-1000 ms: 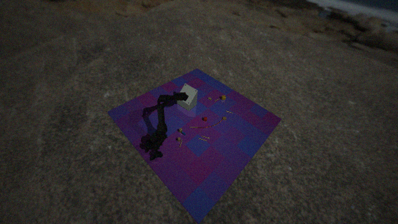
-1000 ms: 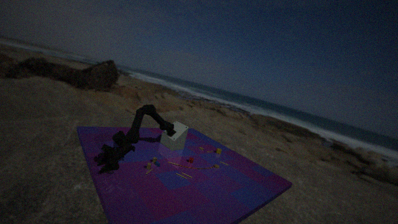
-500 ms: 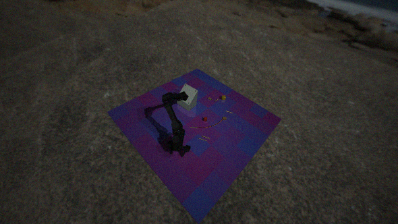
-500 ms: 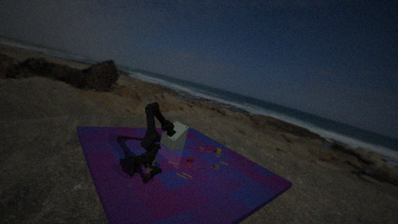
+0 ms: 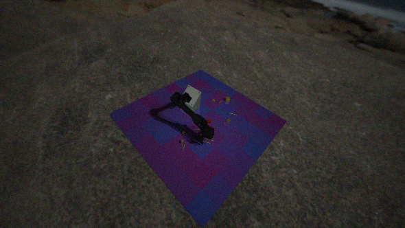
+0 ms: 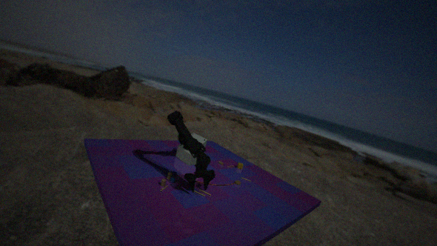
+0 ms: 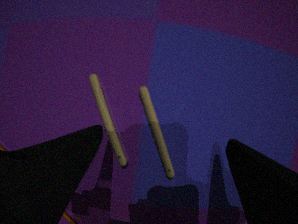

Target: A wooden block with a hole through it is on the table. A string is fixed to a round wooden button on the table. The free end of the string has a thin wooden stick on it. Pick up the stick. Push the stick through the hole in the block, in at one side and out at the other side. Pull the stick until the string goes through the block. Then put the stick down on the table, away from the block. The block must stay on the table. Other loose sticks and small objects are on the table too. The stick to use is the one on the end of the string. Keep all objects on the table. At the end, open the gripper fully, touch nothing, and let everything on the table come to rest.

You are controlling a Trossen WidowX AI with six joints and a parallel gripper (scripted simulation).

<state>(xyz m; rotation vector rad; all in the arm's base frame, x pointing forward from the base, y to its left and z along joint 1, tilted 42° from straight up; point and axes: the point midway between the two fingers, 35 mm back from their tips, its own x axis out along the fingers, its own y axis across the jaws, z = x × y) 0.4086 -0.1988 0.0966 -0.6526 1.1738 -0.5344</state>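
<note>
Now: gripper tip 120 mm past the red block and 200 mm to the right of it. The rest, counted from my gripper tip: yellow cube: 170 mm behind, 610 mm to the left; blue piece: 170 mm behind, 70 mm to the right, 10 mm below; round button: 10 mm ahead, 350 mm to the left, 10 mm below.
</note>
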